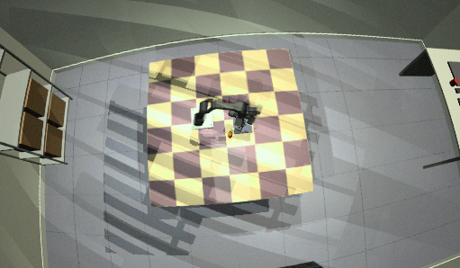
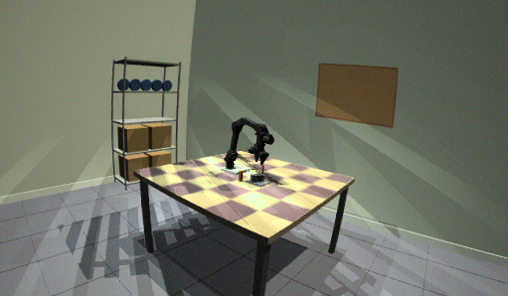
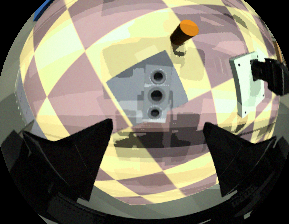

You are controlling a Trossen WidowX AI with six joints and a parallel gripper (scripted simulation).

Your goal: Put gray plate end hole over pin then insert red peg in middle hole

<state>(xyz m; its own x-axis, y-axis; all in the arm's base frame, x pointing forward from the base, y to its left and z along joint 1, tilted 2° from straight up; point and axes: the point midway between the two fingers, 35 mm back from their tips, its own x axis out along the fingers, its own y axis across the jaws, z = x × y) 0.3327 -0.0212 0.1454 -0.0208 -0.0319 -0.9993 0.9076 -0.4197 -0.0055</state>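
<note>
Now: the red peg 100 mm behind my gripper tip, 170 mm to the left of it and 100 mm below it. The rest, counted from my gripper tip: small orange cylinder: 90 mm behind, 90 mm to the right, 100 mm below; gray plate: 90 mm below; gray base: 10 mm ahead, 10 mm to the left, 130 mm below.
</note>
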